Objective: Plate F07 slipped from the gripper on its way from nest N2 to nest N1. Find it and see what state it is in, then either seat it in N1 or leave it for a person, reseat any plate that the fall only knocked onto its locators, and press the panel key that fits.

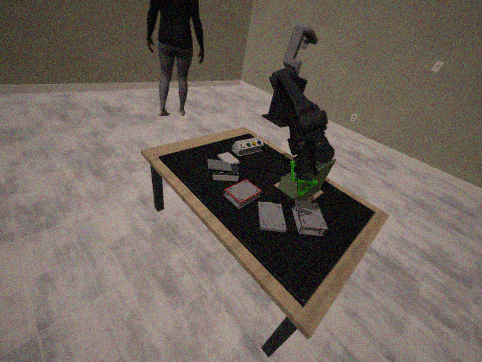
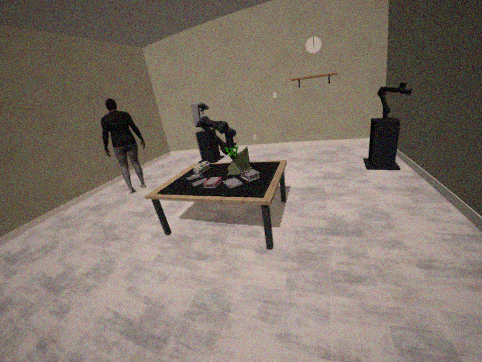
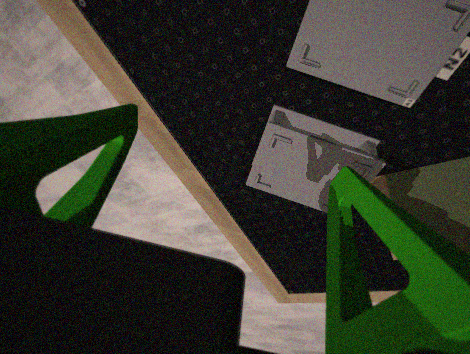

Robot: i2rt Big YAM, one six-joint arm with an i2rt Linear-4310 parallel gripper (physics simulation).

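Seen in the pictures: gripper, between the fingertips: [image 1: 296, 187] [image 2: 232, 156] [image 3: 241, 147]; arm's base, origin of its link: [image 2: 236, 158].
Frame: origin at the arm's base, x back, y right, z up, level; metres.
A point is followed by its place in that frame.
My gripper [image 1: 300, 179] {y -0.188, x -0.392, z 0.145 m} [image 2: 232, 151] {y -0.188, x -0.392, z 0.145 m} [image 3: 241, 147] {y -0.188, x -0.392, z 0.145 m} has green fingers and is open and empty. It hangs over the mat near the table's far edge, beside an olive wedge-shaped cover [image 1: 308, 176] {y -0.090, x -0.120, z 0.042 m} [image 2: 241, 161] {y -0.108, x -0.112, z 0.001 m}. Just in front of it a grey plate [image 1: 308, 219] {y -0.233, x -0.235, z -0.073 m} [image 2: 249, 174] {y -0.247, x -0.264, z -0.068 m} [image 3: 286, 165] {y -0.241, x -0.219, z -0.073 m} with L corner marks sits on a nest, and the arm's shadow falls across it. A flat grey nest [image 1: 272, 216] {y -0.116, x -0.347, z -0.109 m} [image 2: 232, 182] {y -0.115, x -0.357, z -0.109 m} [image 3: 360, 46] {y -0.122, x -0.338, z -0.109 m} lies beside it. A red-rimmed plate [image 1: 242, 191] {y 0.077, x -0.386, z -0.090 m} [image 2: 212, 181] {y 0.069, x -0.395, z -0.089 m} sits on another nest. The key panel [image 1: 247, 146] {y 0.418, x -0.080, z -0.066 m} [image 2: 201, 166] {y 0.420, x -0.080, z -0.065 m} has coloured keys. I cannot read any plate label.
Three loose grey plates [image 1: 219, 165] {y 0.276, x -0.402, z -0.052 m} lie near the panel. The table's wooden rim [image 1: 255, 267] {y -0.256, x -0.569, z -0.142 m} [image 2: 211, 197] {y -0.030, x -0.584, z -0.142 m} [image 3: 174, 151] {y -0.460, x -0.251, z -0.142 m} is close under the gripper. A person [image 1: 175, 54] [image 2: 121, 140] walks behind the table. Another arm on a pedestal [image 2: 385, 140] stands far off.
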